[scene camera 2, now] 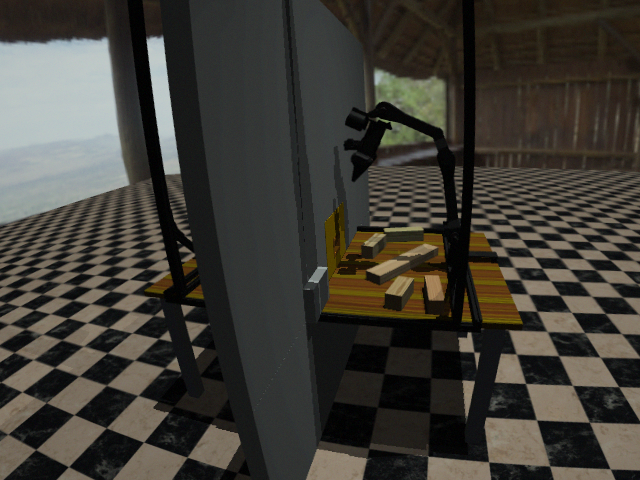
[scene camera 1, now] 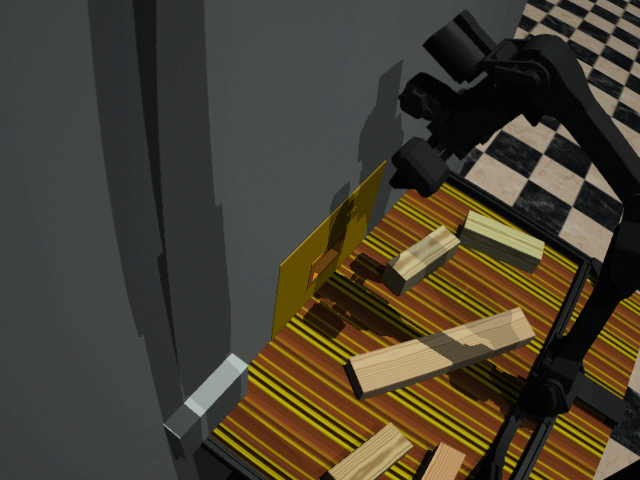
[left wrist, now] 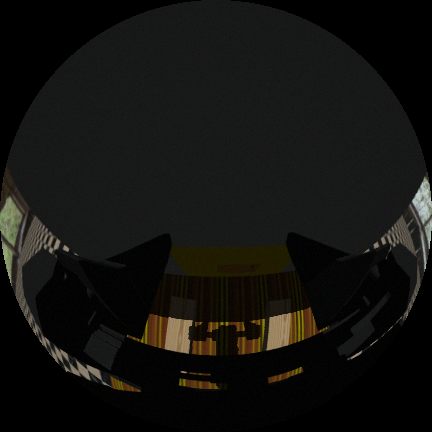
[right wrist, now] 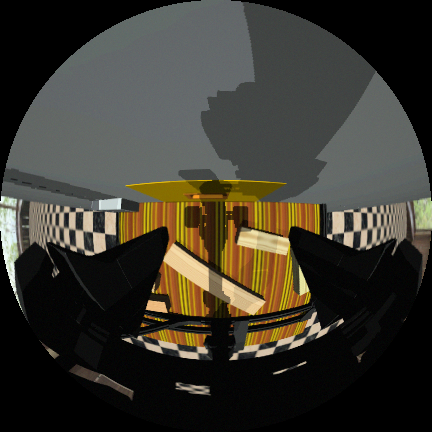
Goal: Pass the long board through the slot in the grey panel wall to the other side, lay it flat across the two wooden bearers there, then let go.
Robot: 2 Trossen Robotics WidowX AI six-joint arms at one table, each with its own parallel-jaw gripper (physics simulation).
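Places are measured from the left arm's base along level axes (x back, y right, z up), in metres.
Pixels of known places: left gripper, between the fingertips: [left wrist: 230,239]; right gripper, between the fingertips: [scene camera 2: 355,179] [right wrist: 230,232]; right arm's base, origin of its link: [scene camera 1: 541,402] [right wrist: 219,327].
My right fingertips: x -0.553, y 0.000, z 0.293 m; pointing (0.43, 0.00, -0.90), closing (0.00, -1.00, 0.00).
Note:
Ahead of a thing's pixels: the offset from my right fingertips to its middle. "spot": to the spot under its first point.
The long board {dx -0.173, dy +0.013, dz -0.296 m} [scene camera 1: 439,353] [scene camera 2: 403,264] [right wrist: 215,280] lies flat and slantwise on the striped table. The grey panel wall [scene camera 1: 284,103] [scene camera 2: 232,206] [left wrist: 215,125] [right wrist: 125,100] has a low slot {spot: dx +0.072, dy +0.032, dz -0.249 m} [scene camera 1: 325,264] [left wrist: 239,268] [right wrist: 207,196] framed by a yellow plate [scene camera 1: 292,291] [scene camera 2: 330,245] [left wrist: 200,257] [right wrist: 160,190]. My right gripper [scene camera 1: 397,144] [scene camera 2: 350,162] [right wrist: 230,232] is open and empty, above the table near the wall. My left gripper [left wrist: 230,239] is open and empty. Beyond the wall, in the left wrist view, two wooden bearers {dx +0.318, dy -0.111, dz -0.293 m} [left wrist: 179,334] {dx +0.333, dy +0.146, dz -0.293 m} [left wrist: 279,334] lie parallel, partly shadowed.
Short wooden blocks lie around the board: two {dx -0.044, dy -0.118, dz -0.287 m} [scene camera 1: 421,260] {dx -0.151, dy -0.267, dz -0.289 m} [scene camera 1: 501,240] toward the back and two {dx -0.172, dy +0.258, dz -0.289 m} [scene camera 2: 399,292] {dx -0.272, dy +0.251, dz -0.290 m} [scene camera 2: 434,291] toward the front. A pale grey block {spot: dx +0.054, dy +0.321, dz -0.212 m} [scene camera 1: 217,384] [scene camera 2: 317,289] [right wrist: 115,204] sits against the wall at the table's front corner. Black rails edge the table.

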